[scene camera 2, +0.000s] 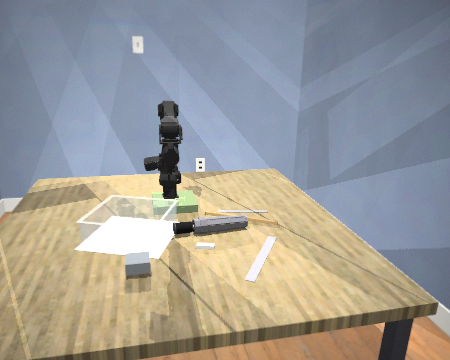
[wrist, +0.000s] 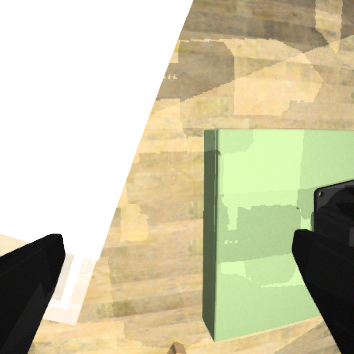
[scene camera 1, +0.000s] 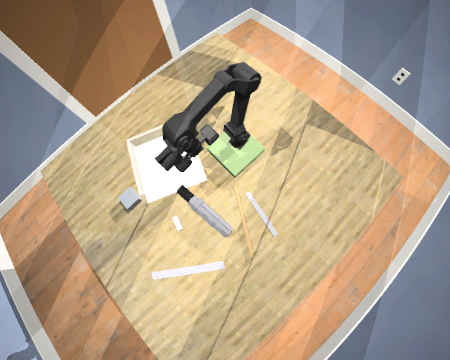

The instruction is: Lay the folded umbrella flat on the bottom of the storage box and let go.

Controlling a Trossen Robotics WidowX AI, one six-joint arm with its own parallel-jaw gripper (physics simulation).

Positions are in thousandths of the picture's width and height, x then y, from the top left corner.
Scene:
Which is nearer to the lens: the storage box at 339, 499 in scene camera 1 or the folded umbrella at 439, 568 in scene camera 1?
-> The folded umbrella.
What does the storage box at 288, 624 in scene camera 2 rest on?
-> The table.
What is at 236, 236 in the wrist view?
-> A storage box.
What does the folded umbrella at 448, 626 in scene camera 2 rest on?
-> The table.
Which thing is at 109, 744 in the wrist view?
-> The gripper.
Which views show the storage box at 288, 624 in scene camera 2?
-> Scene camera 2, the wrist view and scene camera 1: all of them.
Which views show the folded umbrella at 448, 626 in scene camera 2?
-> Scene camera 2 and scene camera 1 only.

